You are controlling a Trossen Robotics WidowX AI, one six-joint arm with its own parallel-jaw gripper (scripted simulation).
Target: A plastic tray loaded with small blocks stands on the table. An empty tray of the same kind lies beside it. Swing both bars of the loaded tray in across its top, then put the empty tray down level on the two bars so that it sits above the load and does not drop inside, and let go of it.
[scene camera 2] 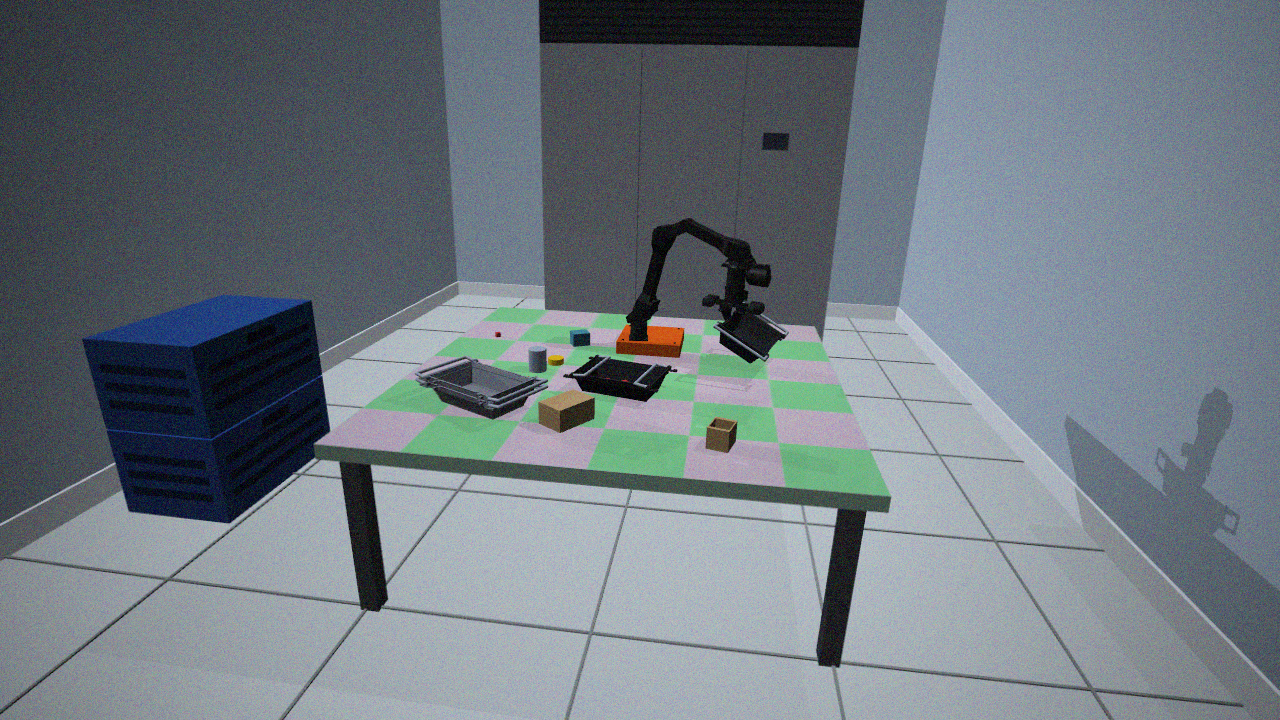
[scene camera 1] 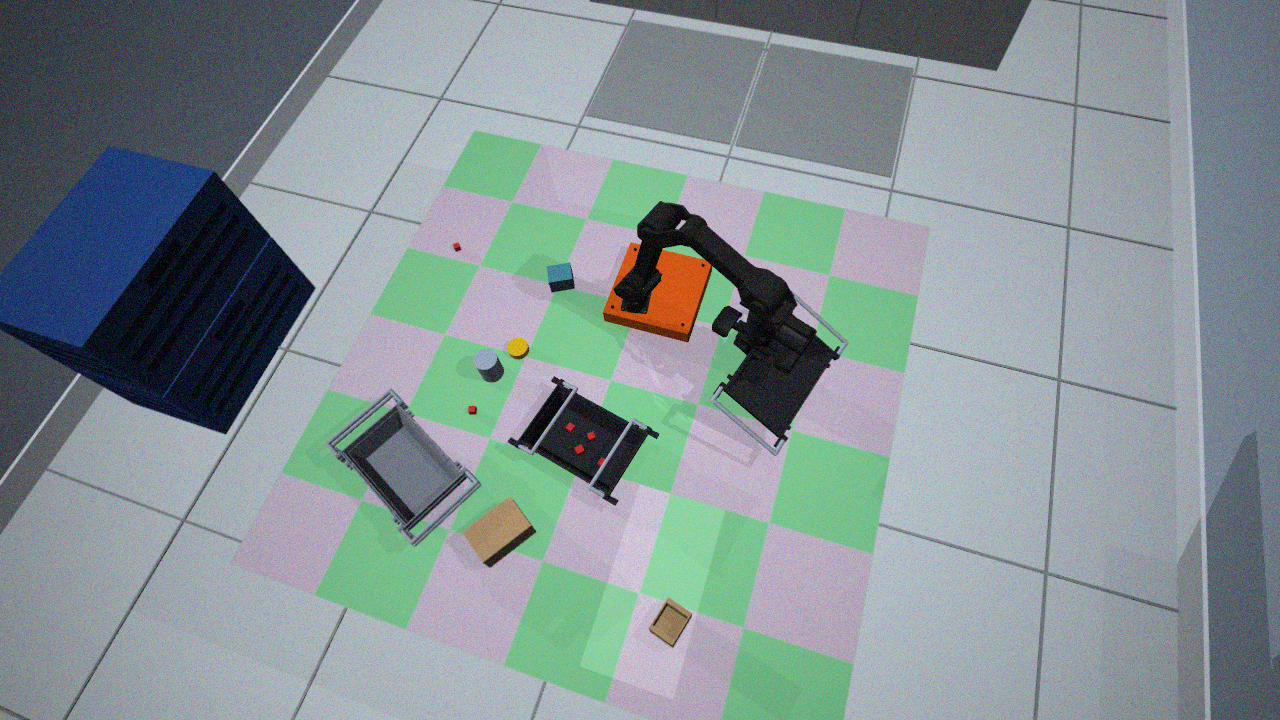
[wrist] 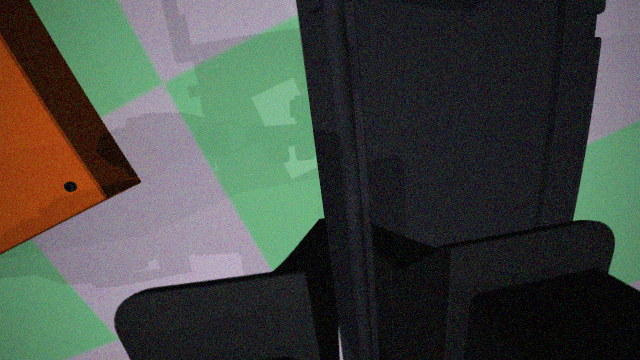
Labels:
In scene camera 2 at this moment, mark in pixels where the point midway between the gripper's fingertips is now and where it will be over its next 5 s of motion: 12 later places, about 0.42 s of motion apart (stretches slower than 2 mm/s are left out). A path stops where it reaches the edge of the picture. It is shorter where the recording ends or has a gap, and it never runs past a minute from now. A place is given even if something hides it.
My gripper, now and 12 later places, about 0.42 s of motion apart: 730, 330; 732, 314; 731, 313; 725, 316; 716, 319; 704, 322; 691, 323; 676, 325; 660, 326; 643, 326; 629, 326; 627, 328; 627, 334

